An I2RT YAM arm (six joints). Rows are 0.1 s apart.
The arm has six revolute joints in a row. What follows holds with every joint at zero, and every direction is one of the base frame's. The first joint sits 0.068 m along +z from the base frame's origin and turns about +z. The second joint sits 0.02 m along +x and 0.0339 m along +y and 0.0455 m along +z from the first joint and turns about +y. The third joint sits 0.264 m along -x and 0.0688 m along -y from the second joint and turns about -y. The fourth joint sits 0.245 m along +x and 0.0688 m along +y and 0.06 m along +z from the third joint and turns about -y. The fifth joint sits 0.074 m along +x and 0.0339 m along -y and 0.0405 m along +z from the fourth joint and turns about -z. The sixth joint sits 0.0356 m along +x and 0.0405 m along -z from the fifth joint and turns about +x. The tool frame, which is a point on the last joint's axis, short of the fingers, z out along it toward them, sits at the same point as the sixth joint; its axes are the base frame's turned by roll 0, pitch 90 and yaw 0 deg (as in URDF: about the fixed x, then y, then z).
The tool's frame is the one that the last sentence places.
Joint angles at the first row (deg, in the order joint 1, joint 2, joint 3, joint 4, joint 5, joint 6):
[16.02 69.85 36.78 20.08 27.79 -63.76]
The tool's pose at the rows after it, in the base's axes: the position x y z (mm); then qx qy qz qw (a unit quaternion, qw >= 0):
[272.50 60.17 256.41 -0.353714 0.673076 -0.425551 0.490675]
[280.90 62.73 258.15 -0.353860 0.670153 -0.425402 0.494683]
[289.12 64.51 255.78 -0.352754 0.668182 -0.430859 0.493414]
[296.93 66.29 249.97 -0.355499 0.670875 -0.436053 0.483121]
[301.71 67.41 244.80 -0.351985 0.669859 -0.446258 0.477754]
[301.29 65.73 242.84 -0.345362 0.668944 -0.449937 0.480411]
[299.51 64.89 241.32 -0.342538 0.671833 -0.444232 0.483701]
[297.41 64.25 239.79 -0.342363 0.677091 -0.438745 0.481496]
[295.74 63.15 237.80 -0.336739 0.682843 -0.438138 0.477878]
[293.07 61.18 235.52 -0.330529 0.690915 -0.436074 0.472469]
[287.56 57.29 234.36 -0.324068 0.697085 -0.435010 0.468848]
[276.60 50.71 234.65 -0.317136 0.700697 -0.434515 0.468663]
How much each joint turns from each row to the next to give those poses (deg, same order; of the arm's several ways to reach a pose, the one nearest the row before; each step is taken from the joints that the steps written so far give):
[-0.05 2.34 0.83 4.23 1.00 0.09]
[0.00 2.11 1.61 1.03 -0.31 -0.18]
[-0.06 2.42 0.97 1.87 0.40 -0.58]
[0.00 2.55 0.85 0.88 0.79 -0.50]
[0.08 1.91 0.05 2.25 1.28 -0.79]
[-0.25 0.18 -0.70 1.65 0.29 -0.02]
[-0.10 -0.33 -0.56 0.00 -0.38 0.91]
[-0.02 -0.49 -0.35 -1.07 -0.12 0.89]
[-0.05 -0.24 -0.43 -0.42 0.64 0.82]
[-0.17 -0.54 -0.56 -1.02 0.61 1.16]
[-0.41 -1.43 -1.12 -0.95 0.30 0.88]
[-0.74 -3.10 -2.17 -0.99 -0.18 0.61]

